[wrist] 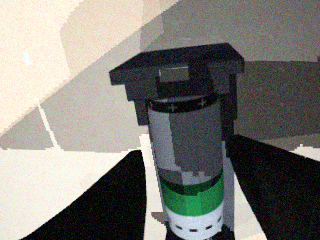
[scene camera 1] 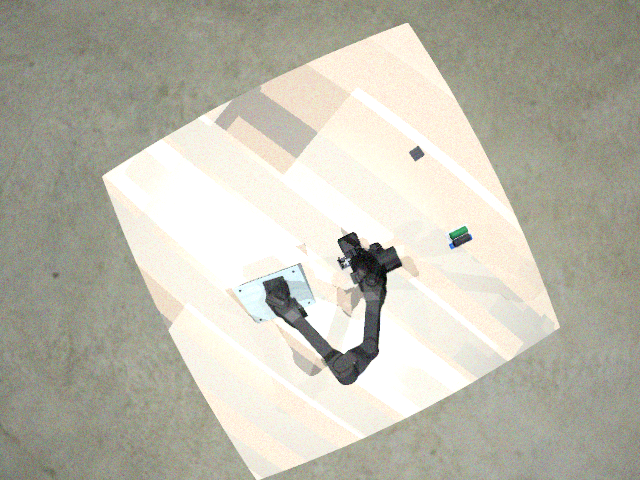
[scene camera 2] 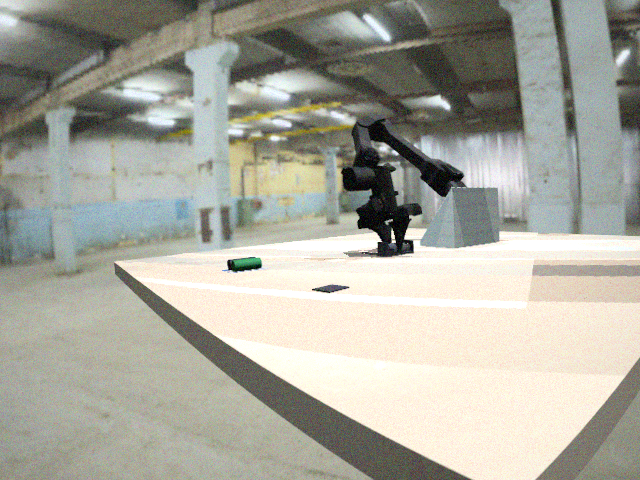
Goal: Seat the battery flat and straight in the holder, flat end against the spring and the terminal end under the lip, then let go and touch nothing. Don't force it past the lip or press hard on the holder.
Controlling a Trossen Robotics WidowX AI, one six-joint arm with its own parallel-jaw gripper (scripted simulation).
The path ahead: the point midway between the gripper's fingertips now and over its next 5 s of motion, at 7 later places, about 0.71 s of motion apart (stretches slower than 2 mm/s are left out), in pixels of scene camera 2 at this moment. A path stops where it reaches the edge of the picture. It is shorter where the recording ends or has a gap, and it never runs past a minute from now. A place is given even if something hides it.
My gripper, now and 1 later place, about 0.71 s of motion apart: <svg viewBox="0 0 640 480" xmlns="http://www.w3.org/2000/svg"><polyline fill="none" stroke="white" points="394,250 396,228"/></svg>
